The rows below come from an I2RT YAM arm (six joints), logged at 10 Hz.
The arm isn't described. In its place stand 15 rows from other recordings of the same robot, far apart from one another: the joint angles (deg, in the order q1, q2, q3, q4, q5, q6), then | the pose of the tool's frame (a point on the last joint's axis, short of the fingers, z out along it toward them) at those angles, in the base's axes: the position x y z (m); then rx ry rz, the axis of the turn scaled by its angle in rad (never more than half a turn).
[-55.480 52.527 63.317 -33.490 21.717 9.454] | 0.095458 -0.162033 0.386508 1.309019 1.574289 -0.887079
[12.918 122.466 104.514 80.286 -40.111 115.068] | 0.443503 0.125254 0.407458 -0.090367 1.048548 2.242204
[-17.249 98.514 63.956 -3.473 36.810 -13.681] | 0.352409 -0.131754 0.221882 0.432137 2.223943 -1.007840
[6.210 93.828 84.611 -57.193 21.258 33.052] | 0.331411 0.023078 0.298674 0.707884 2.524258 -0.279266
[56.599 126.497 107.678 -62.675 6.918 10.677] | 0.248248 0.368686 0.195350 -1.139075 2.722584 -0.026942
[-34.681 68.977 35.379 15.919 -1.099 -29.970] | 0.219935 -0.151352 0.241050 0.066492 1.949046 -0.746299
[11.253 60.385 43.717 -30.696 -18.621 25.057] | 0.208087 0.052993 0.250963 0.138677 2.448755 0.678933
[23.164 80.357 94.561 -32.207 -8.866 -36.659] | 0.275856 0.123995 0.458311 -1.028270 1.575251 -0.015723
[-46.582 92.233 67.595 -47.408 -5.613 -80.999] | 0.216784 -0.224032 0.225602 -0.878138 2.759518 -0.347726
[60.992 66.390 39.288 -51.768 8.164 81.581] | 0.092089 0.155655 0.190015 0.545119 2.886923 0.203849
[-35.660 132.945 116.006 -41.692 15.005 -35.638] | 0.407481 -0.303717 0.200223 0.102249 2.750694 -0.744535
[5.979 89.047 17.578 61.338 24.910 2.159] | 0.255168 0.011648 0.145541 0.258996 1.719469 -0.275140
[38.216 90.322 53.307 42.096 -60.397 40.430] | 0.251486 0.237410 0.286021 -0.965507 1.584851 1.789428
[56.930 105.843 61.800 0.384 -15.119 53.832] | 0.204096 0.330459 0.165466 -0.222928 2.654879 1.137411
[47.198 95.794 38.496 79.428 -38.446 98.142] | 0.203826 0.252675 0.240783 -0.060348 1.798386 2.432528
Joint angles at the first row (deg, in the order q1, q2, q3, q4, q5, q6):
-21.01, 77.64, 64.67, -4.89, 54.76, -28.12
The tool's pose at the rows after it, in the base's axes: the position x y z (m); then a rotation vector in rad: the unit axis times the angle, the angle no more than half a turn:
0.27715 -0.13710 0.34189 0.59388 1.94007 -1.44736
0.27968 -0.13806 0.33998 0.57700 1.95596 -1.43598
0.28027 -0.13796 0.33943 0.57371 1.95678 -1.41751
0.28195 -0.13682 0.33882 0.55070 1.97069 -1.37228
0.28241 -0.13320 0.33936 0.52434 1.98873 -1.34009
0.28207 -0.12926 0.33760 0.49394 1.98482 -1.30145
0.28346 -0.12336 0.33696 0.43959 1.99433 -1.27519
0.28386 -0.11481 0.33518 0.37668 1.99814 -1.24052
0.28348 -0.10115 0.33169 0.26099 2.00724 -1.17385
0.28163 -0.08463 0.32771 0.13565 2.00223 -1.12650
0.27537 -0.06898 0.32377 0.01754 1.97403 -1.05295
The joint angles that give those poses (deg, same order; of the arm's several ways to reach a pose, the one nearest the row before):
-20.95, 78.23, 64.69, -5.60, 54.45, -27.12
-21.01, 78.83, 65.02, -6.04, 53.54, -27.15
-21.00, 78.88, 65.04, -6.21, 52.73, -26.57
-20.86, 79.01, 65.40, -7.31, 50.52, -25.62
-20.31, 78.78, 65.77, -8.95, 49.12, -25.05
-19.79, 78.10, 64.71, -8.05, 47.22, -25.02
-18.80, 77.69, 64.25, -7.84, 45.65, -26.04
-17.40, 76.83, 63.11, -7.17, 43.85, -27.04
-15.27, 75.32, 61.19, -6.43, 40.08, -28.82
-12.52, 73.44, 58.68, -4.92, 37.30, -31.52
-10.13, 70.61, 55.37, -2.83, 33.13, -33.47

